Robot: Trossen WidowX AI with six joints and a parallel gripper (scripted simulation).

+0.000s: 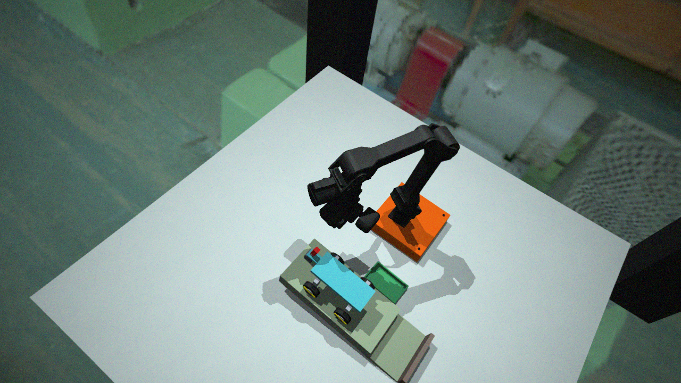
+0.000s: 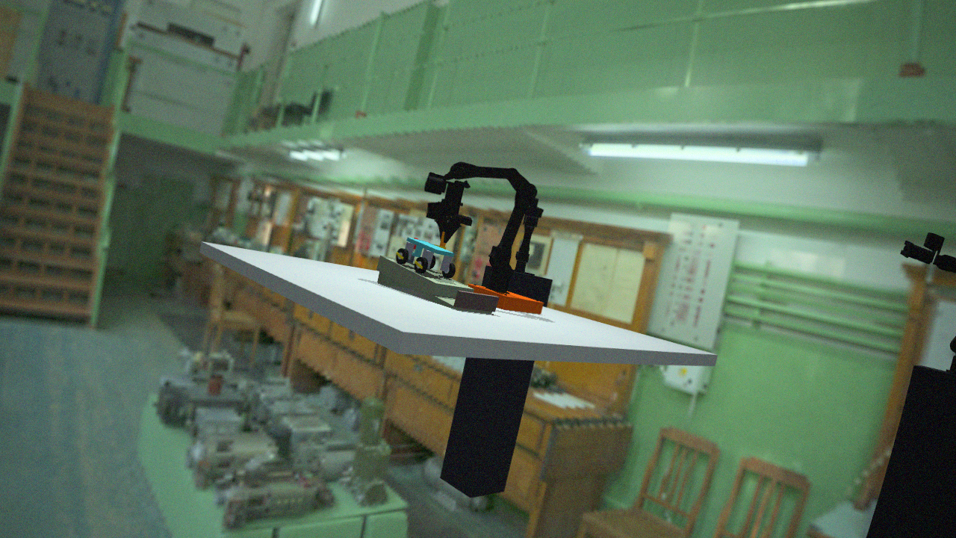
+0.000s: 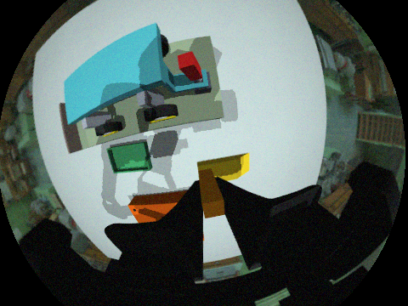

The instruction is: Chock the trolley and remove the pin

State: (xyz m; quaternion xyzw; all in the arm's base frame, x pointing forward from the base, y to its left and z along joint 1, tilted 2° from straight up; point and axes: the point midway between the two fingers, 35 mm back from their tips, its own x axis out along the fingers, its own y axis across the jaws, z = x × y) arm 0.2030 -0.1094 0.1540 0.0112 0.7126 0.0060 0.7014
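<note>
Now: the red-headed stop pin 110 mm ahead of my gripper tip, 10 mm to the right of it and 40 mm below it. The rest, counted from my gripper tip: brown lip 140 mm ahead, 370 mm to the left, 140 mm below; yellow chock 20 mm to the right, 10 mm below; cyan trolley 140 mm ahead, 100 mm to the left, 60 mm below.
</note>
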